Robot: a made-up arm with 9 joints. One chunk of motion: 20 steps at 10 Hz.
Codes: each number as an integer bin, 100 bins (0 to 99) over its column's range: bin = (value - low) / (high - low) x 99, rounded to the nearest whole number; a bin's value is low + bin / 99 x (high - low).
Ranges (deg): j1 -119.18..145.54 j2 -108.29..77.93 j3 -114.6..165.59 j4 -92.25..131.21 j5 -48.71..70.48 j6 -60.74..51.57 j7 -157..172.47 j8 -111.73..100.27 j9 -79.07..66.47
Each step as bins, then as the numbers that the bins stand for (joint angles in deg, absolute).
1 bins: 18 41 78 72 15 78 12 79 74
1 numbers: -71.05 -31.17 106.16 70.27 -30.65 27.75 -117.06 57.44 29.72
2 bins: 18 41 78 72 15 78 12 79 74
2 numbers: -71.05 -31.17 106.16 70.27 -30.65 27.75 -117.06 57.44 29.72
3 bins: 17 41 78 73 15 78 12 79 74
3 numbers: -73.72 -31.17 106.16 72.52 -30.65 27.75 -117.06 57.44 29.72
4 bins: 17 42 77 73 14 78 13 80 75
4 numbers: -73.72 -29.29 103.33 72.52 -31.85 27.75 -113.74 59.58 31.19
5 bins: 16 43 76 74 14 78 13 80 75
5 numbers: -76.40 -27.41 100.50 74.78 -31.85 27.75 -113.74 59.58 31.19
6 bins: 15 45 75 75 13 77 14 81 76
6 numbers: -79.07 -23.64 97.67 77.04 -33.06 26.61 -110.41 61.72 32.66
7 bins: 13 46 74 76 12 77 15 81 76
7 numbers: -84.42 -21.76 94.83 79.30 -34.26 26.61 -107.08 61.72 32.66
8 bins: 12 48 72 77 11 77 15 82 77
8 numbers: -87.09 -18.00 89.17 81.55 -35.47 26.61 -107.08 63.87 34.13
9 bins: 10 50 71 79 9 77 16 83 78
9 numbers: -92.44 -14.24 86.34 86.07 -37.87 26.61 -103.75 66.01 35.60
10 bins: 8 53 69 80 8 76 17 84 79
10 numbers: -97.79 -8.60 80.68 88.32 -39.08 25.48 -100.42 68.15 37.07
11 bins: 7 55 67 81 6 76 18 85 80
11 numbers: -100.46 -4.83 75.02 90.58 -41.49 25.48 -97.10 70.29 38.54
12 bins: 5 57 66 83 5 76 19 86 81
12 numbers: -105.81 -1.07 72.19 95.10 -42.69 25.48 -93.77 72.43 40.01
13 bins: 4 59 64 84 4 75 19 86 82
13 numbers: -108.48 2.69 66.53 97.35 -43.89 24.34 -93.77 72.43 41.48
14 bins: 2 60 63 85 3 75 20 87 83
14 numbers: -113.83 4.57 63.70 99.61 -45.10 24.34 -90.44 74.57 42.95
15 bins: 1 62 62 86 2 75 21 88 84
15 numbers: -116.51 8.33 60.87 101.87 -46.30 24.34 -87.11 76.71 44.42
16 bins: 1 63 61 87 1 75 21 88 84
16 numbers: -116.51 10.21 58.04 104.12 -47.51 24.34 -87.11 76.71 44.42
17 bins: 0 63 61 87 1 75 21 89 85
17 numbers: -119.18 10.21 58.04 104.12 -47.51 24.34 -87.11 78.86 45.89
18 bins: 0 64 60 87 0 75 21 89 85
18 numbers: -119.18 12.09 55.21 104.12 -48.71 24.34 -87.11 78.86 45.89
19 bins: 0 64 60 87 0 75 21 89 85
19 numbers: -119.18 12.09 55.21 104.12 -48.71 24.34 -87.11 78.86 45.89
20 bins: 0 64 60 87 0 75 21 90 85
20 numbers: -119.18 12.09 55.21 104.12 -48.71 24.34 -87.11 81.00 45.89
